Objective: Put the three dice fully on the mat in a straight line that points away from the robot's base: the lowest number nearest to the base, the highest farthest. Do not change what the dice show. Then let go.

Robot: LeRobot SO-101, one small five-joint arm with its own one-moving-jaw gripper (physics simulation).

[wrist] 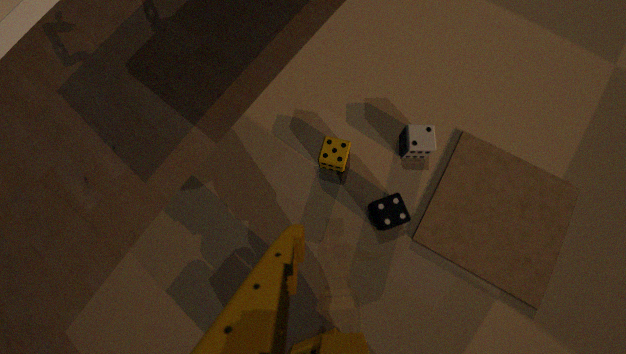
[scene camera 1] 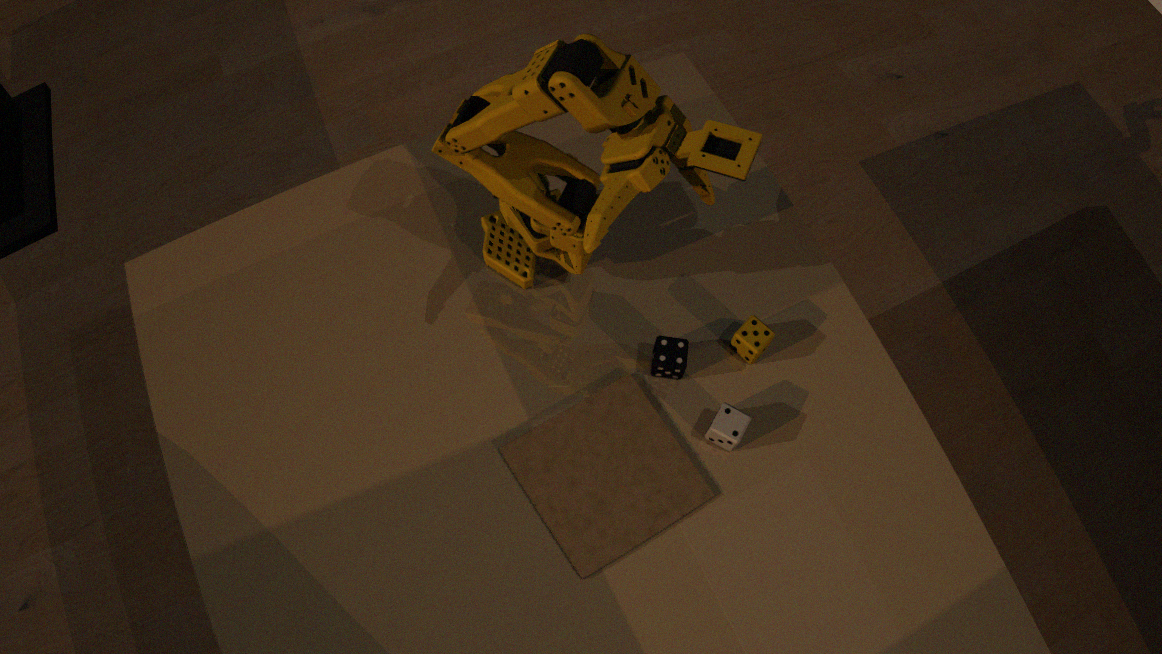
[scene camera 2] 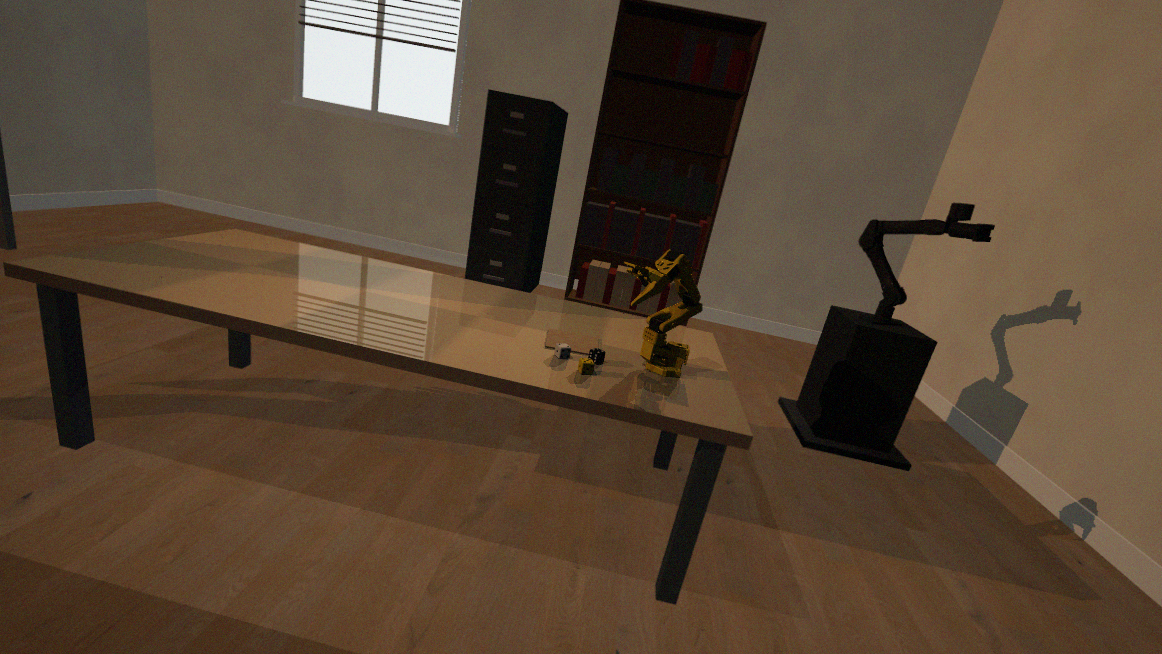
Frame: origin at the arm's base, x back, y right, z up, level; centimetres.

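Where they show: hand at its tool point: [wrist: 303, 238] [scene camera 1: 708, 202] [scene camera 2: 631, 303]; arm's base at its link origin: [scene camera 1: 544, 257] [scene camera 2: 655, 366].
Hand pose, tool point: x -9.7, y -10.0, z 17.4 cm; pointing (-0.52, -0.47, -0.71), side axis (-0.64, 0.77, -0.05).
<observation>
Things, the pixels of their top centre, and the offset from my tool point. Level surfaces: height alone.
- white die at its top centre: [scene camera 1: 731, 422] [wrist: 421, 136] [scene camera 2: 563, 345] dx -13.8, dy +2.4, dz -14.4 cm
- black die at its top centre: [scene camera 1: 671, 351] [wrist: 391, 211] [scene camera 2: 597, 350] dx -5.5, dy +4.1, dz -14.4 cm
- yellow die at its top centre: [scene camera 1: 755, 333] [wrist: 334, 150] [scene camera 2: 587, 360] dx -7.2, dy -4.1, dz -14.4 cm
- square brown mat at its top centre: [scene camera 1: 607, 473] [wrist: 499, 213] [scene camera 2: 572, 341] dx -12.7, dy +14.0, dz -17.0 cm
- wooden table at its surface level: dz -17.4 cm
A white die [scene camera 1: 728, 426] [scene camera 2: 562, 351] [wrist: 419, 141] shows two on top. A black die [scene camera 1: 670, 356] [scene camera 2: 596, 355] [wrist: 389, 212] shows four. A yellow die [scene camera 1: 751, 338] [scene camera 2: 586, 367] [wrist: 335, 154] shows five. All three stand apart on the table, off the square brown mat [scene camera 1: 609, 479] [scene camera 2: 569, 337] [wrist: 500, 220]. The black die is near a mat corner, the white die beside a mat edge, the yellow die farther out. My gripper [scene camera 1: 650, 220] [scene camera 2: 632, 284] is open and empty, high above the table on the base side of the dice. One notched jaw shows in the wrist view.
The robot's base [scene camera 1: 508, 251] [scene camera 2: 665, 357] stands near the end of the wooden table [scene camera 1: 300, 365] [scene camera 2: 479, 333]. The table's edge runs beyond the yellow die. A filing cabinet [scene camera 2: 512, 190], a bookshelf and a dark arm on a pedestal [scene camera 2: 866, 389] stand away from the table.
</observation>
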